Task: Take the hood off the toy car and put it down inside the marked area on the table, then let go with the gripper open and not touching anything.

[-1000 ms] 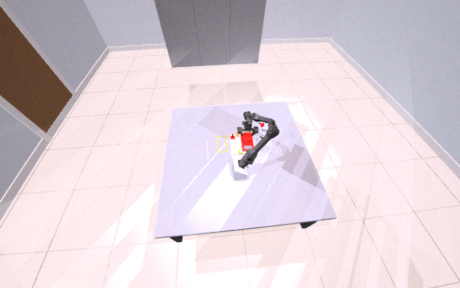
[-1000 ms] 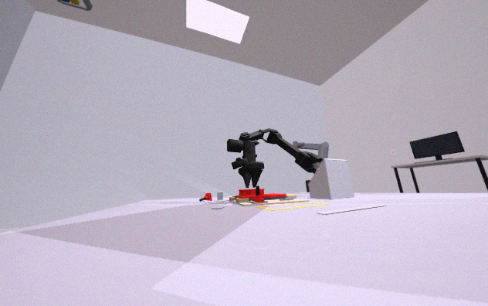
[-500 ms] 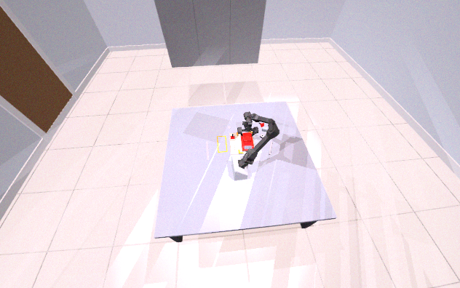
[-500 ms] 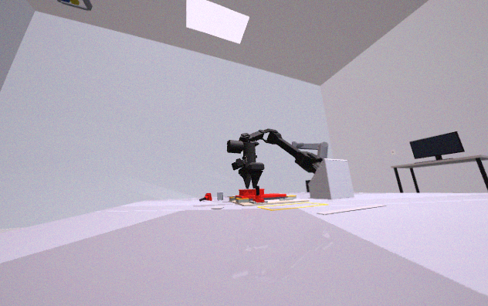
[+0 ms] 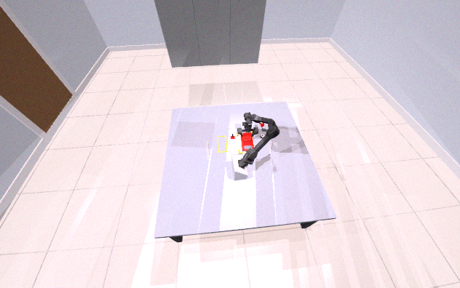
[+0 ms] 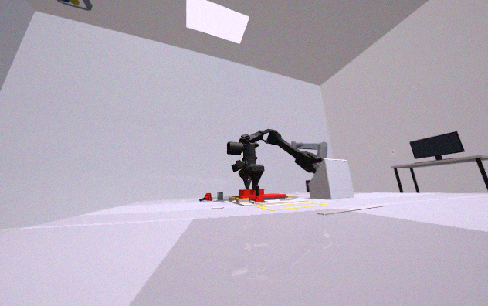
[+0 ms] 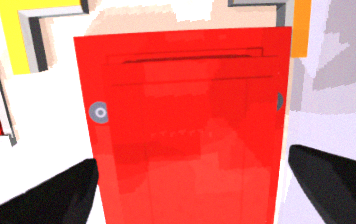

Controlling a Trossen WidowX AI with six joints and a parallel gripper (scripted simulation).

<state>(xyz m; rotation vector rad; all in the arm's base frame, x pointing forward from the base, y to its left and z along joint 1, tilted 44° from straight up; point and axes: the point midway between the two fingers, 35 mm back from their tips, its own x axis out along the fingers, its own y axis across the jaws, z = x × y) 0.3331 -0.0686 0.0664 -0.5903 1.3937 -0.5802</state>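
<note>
My gripper tip is 1 cm above the red hood. Also, from my gripper tip: thin white strip: 37 cm to the left, 10 cm behind, 4 cm below.
</note>
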